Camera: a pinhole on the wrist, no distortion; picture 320 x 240 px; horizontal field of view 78.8 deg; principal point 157.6 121.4 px. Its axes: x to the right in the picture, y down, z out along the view. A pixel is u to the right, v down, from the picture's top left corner.
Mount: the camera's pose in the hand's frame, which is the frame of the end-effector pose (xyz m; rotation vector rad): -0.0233 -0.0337 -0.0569 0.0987 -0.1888 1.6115
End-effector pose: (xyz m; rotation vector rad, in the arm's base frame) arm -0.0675 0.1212 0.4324 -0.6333 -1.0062 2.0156
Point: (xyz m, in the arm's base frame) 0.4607 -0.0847 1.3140
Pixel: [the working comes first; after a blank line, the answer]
In the camera's frame: -0.7456 0.5387 0.4446

outside the picture
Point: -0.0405 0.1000 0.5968
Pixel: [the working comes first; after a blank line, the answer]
In the camera's frame: -0.0767 0.0193 0.1573

62.6 145.3
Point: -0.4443 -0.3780 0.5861
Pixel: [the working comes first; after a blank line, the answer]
In the camera's frame: 0.3738 0.1331 0.5765

283.9 166.4
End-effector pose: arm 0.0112 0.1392 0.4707 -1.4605 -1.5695 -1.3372
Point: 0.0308 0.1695 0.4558
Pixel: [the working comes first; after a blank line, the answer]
In the camera's frame: 0.0602 -0.0236 0.0828

299.2 66.0
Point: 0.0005 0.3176 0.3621
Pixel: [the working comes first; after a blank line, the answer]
In the camera's frame: 0.0208 -0.0026 0.2550

173.5 119.4
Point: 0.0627 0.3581 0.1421
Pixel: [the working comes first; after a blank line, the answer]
In the camera's frame: 0.0490 0.1899 0.3817

182.6 218.3
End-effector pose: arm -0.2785 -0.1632 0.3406 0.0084 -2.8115 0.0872
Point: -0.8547 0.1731 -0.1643
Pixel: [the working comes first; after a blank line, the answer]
In the camera's frame: 0.5060 -0.4650 0.5906

outside the picture
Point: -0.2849 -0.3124 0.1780
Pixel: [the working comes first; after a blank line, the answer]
In the camera's frame: -0.0626 0.0145 0.2381

106.4 133.3
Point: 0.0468 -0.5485 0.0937
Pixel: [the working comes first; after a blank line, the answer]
In the camera's frame: -0.2793 0.3660 0.2864

outside the picture
